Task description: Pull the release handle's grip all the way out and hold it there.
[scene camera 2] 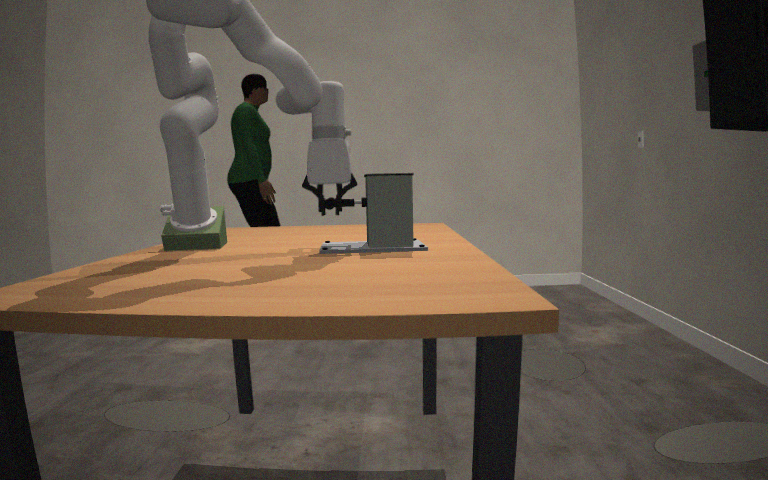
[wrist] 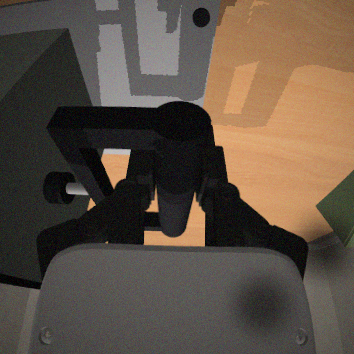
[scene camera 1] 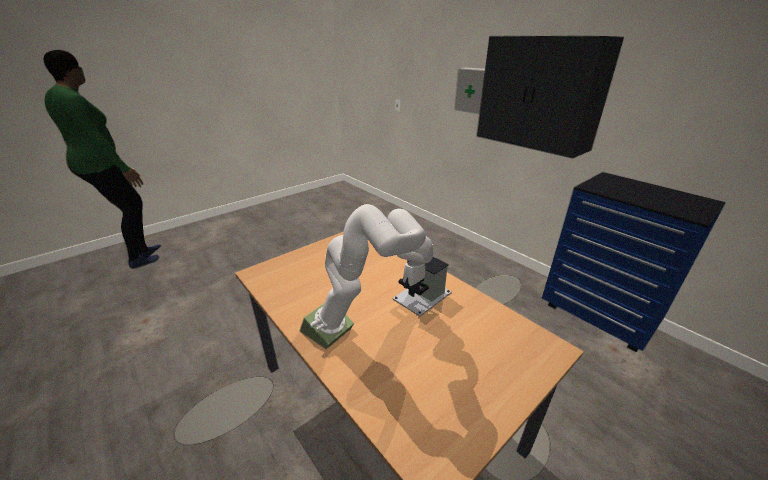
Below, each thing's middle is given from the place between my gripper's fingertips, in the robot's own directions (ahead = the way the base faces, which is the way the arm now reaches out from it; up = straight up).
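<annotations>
The metal base plate [scene camera 2: 327, 247] sits 70 mm below my hand, and it is 20 mm to the left of my hand and 100 mm ahead of it.
</annotations>
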